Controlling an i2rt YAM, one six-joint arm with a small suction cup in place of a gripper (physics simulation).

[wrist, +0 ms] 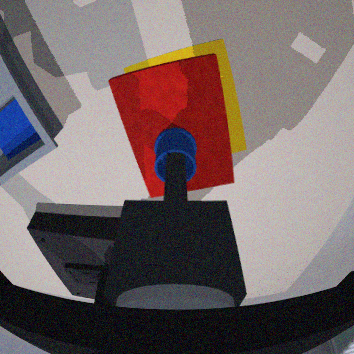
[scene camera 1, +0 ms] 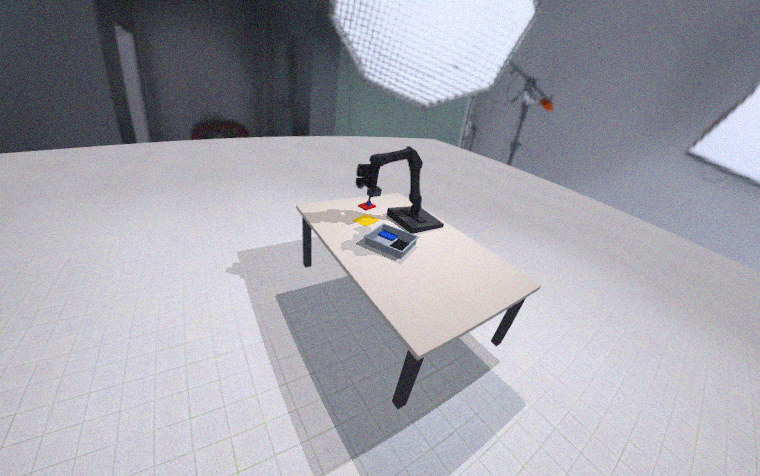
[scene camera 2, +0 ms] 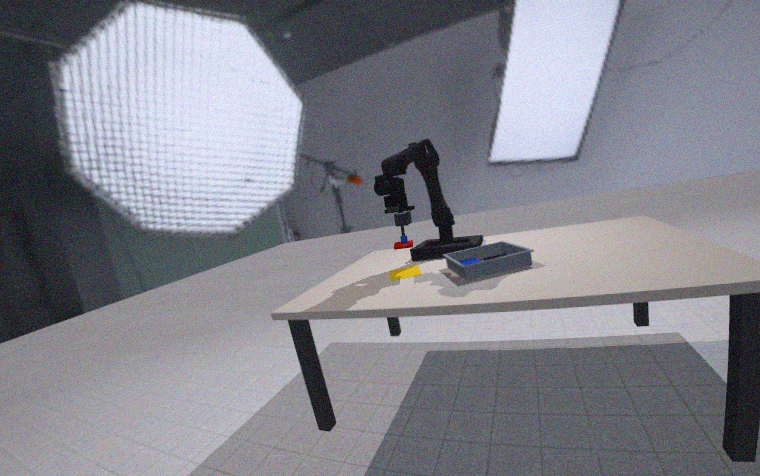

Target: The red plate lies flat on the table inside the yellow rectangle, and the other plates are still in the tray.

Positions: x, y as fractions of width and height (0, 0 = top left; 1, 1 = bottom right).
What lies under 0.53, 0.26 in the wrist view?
A red plate.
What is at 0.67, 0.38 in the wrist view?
A yellow rectangle.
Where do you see a grey tray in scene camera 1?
0.49, 0.50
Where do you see my suction cup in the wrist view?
0.49, 0.39
